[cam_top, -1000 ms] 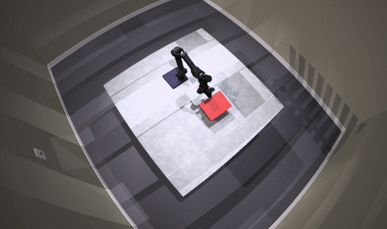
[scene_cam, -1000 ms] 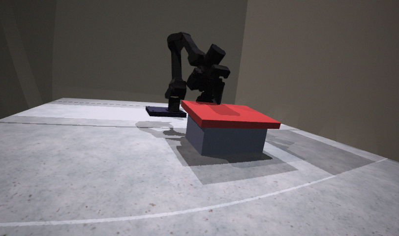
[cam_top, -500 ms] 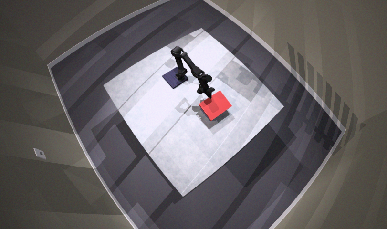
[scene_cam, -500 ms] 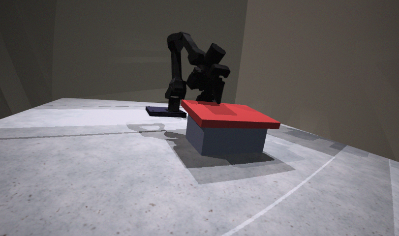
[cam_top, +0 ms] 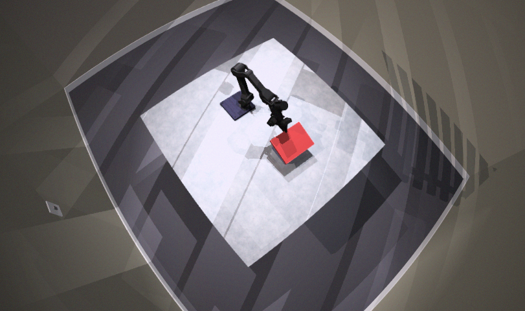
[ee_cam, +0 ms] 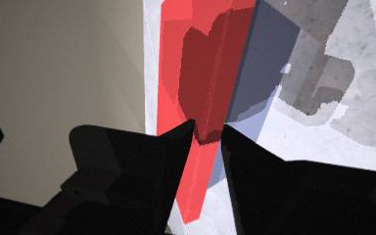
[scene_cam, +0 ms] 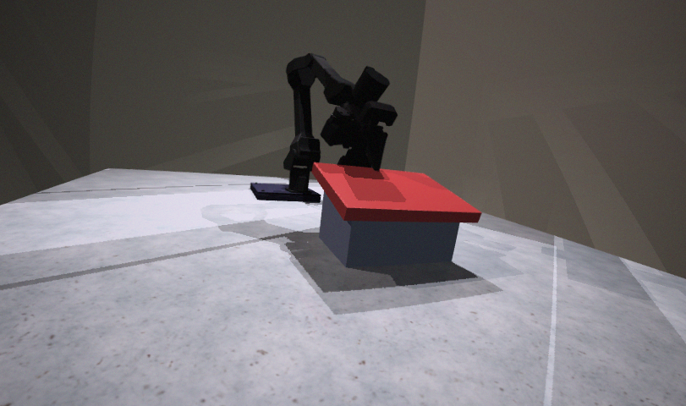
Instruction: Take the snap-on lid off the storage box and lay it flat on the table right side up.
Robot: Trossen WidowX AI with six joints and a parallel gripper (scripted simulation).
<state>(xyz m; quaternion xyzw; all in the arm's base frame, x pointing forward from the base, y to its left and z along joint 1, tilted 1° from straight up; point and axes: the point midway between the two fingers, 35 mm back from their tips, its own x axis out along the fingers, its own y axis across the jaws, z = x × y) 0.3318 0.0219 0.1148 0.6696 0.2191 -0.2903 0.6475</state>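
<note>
Right now my gripper tip is 8 cm short of the red lid, 1 cm to the left of it and 1 cm above it. From my gripper tip the other things lie so: storage box (7 cm ahead, 7 cm below).
</note>
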